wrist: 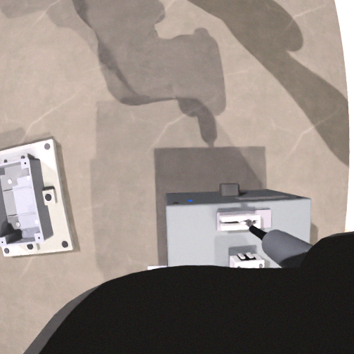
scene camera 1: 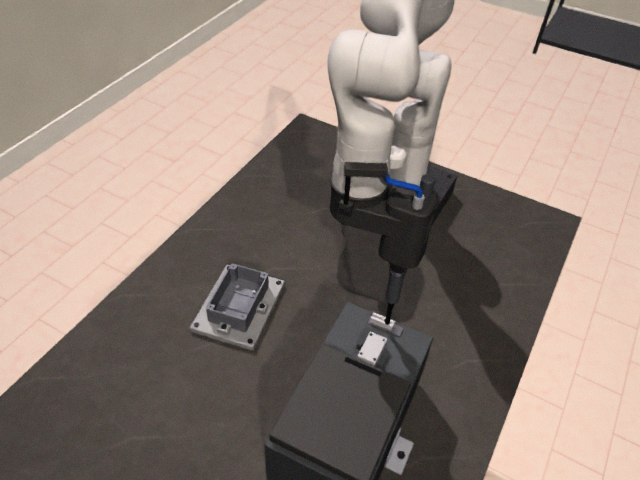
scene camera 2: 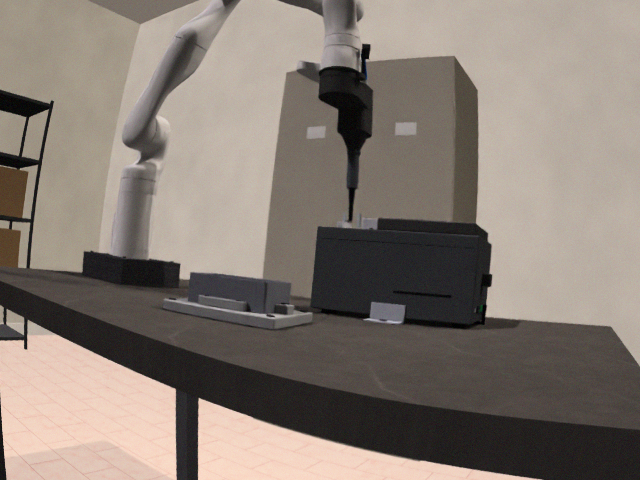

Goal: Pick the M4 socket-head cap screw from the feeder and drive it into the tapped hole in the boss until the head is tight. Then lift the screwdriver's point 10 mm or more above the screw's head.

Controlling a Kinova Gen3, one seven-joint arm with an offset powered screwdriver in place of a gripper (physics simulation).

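My gripper, a black powered screwdriver (scene camera 1: 388, 321) (scene camera 2: 350, 219) (wrist: 251, 226), points down with its thin bit at the right part of a small white block (scene camera 1: 377, 320) (wrist: 225, 227) on the feeder's top. The dark box-shaped feeder (scene camera 1: 341, 403) (scene camera 2: 392, 268) (wrist: 192, 240) stands on the table. A small grey spot shows at the bit's point in the wrist view; whether it is the M4 screw, and whether the bit holds it, I cannot tell. The open grey housing (scene camera 1: 226, 316) (scene camera 2: 227, 287) (wrist: 43, 205) sits apart on a pale plate (scene camera 1: 204, 331) (scene camera 2: 289, 323) (wrist: 63, 215). I cannot tell which boss has the tapped hole.
A white plate with small dark holes (scene camera 1: 373, 347) lies on the feeder near the bit. A raised dark cover (scene camera 1: 341, 397) is behind it. A metal bracket (scene camera 1: 406, 447) (scene camera 2: 387, 313) stands at the feeder's side. A tall cabinet (scene camera 2: 305, 206) and a shelf rack (scene camera 2: 25, 103) stand beyond the table.
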